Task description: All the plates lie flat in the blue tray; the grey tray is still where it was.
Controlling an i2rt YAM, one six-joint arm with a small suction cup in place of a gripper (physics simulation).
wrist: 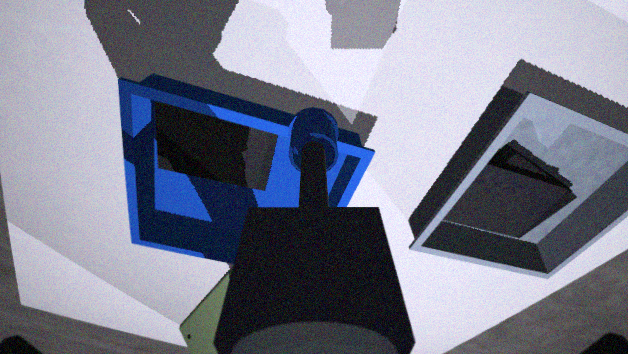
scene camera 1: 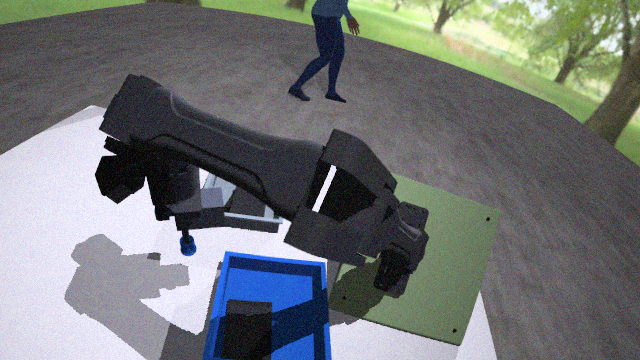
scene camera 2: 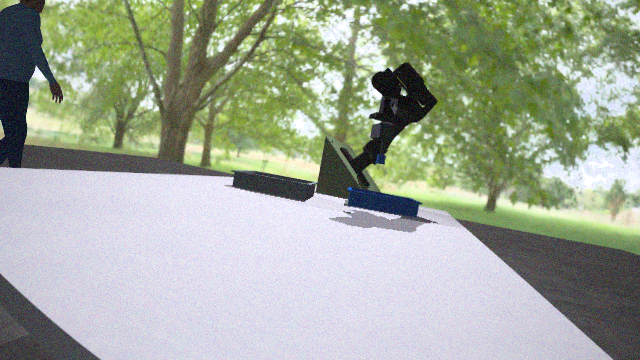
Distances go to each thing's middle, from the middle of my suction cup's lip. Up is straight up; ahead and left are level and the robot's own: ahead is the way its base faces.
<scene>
My suction cup is now 17 cm past the blue tray (scene camera 1: 297, 289), 1 cm to the left of it and 13 cm above it.
</scene>
